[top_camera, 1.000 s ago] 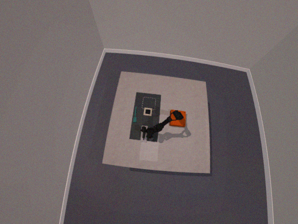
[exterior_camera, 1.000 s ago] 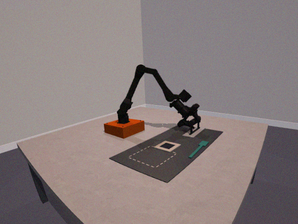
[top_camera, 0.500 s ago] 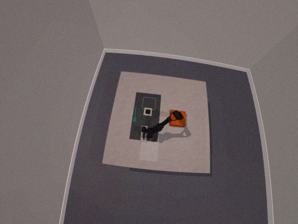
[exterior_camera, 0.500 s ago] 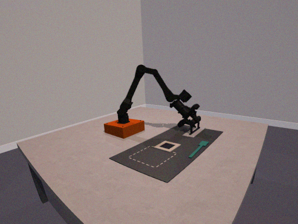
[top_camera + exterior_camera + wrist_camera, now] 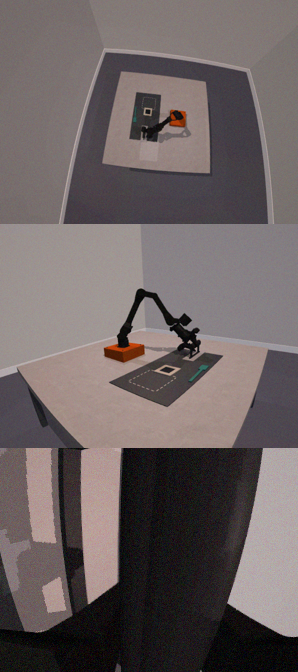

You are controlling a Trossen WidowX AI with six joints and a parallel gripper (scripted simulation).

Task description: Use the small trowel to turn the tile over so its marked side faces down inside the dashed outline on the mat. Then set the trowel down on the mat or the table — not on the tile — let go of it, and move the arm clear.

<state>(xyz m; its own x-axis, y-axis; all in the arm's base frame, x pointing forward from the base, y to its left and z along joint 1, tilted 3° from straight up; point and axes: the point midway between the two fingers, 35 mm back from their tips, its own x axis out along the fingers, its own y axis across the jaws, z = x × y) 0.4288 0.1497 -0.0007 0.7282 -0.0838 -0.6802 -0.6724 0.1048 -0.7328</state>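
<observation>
The dark mat lies 60 mm behind my gripper tip, 210 mm to the right of it and 70 mm below it. From my gripper tip the other things lie so: tan square tile (80 mm behind, 260 mm to the right, 50 mm below); then green trowel (80 mm ahead, 210 mm to the right, 50 mm below).
</observation>
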